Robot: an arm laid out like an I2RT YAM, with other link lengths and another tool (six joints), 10 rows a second.
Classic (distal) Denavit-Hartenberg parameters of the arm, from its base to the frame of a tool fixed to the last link. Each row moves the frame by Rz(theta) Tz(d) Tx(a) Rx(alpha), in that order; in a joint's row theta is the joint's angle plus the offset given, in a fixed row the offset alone. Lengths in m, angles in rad.
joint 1: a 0.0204, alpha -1.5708, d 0.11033, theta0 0
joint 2: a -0.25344, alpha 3.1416, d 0, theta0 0
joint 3: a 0.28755, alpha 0, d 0, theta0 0.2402
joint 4: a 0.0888, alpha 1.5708, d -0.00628, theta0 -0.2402
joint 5: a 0, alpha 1.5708, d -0.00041, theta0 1.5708
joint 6: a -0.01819, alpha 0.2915, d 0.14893, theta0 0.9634
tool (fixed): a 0, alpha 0, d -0.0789, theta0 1.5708
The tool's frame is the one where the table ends.
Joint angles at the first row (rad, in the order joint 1, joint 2, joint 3, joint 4, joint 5, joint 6):
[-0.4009 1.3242 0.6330 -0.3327 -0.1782 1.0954]
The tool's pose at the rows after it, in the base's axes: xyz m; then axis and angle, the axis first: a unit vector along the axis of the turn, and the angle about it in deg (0 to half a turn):
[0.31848 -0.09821 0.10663 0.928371 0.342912 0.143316 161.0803]
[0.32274 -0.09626 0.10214 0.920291 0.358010 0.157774 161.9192]
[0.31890 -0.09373 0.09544 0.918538 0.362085 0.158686 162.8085]
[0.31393 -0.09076 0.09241 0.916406 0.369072 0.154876 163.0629]
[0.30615 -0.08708 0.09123 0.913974 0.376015 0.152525 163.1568]
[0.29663 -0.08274 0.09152 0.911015 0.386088 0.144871 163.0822]
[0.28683 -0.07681 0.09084 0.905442 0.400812 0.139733 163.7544]
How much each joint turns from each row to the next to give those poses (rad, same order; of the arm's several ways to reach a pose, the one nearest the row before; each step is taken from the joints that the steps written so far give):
[-0.0003 0.0446 0.0150 0.0465 -0.0391 -0.0247]
[0.0006 0.0300 0.0006 0.0351 -0.0397 -0.0214]
[-0.0010 0.0021 -0.0222 0.0135 -0.0153 -0.0051]
[0.0009 -0.0131 -0.0180 -0.0074 -0.0023 -0.0141]
[-0.0008 -0.0324 -0.0273 -0.0139 -0.0031 -0.0157]
[0.0000 -0.0443 -0.0252 -0.0355 0.0047 -0.0243]
[0.0008 -0.0416 -0.0245 -0.0408 -0.0098 -0.0298]

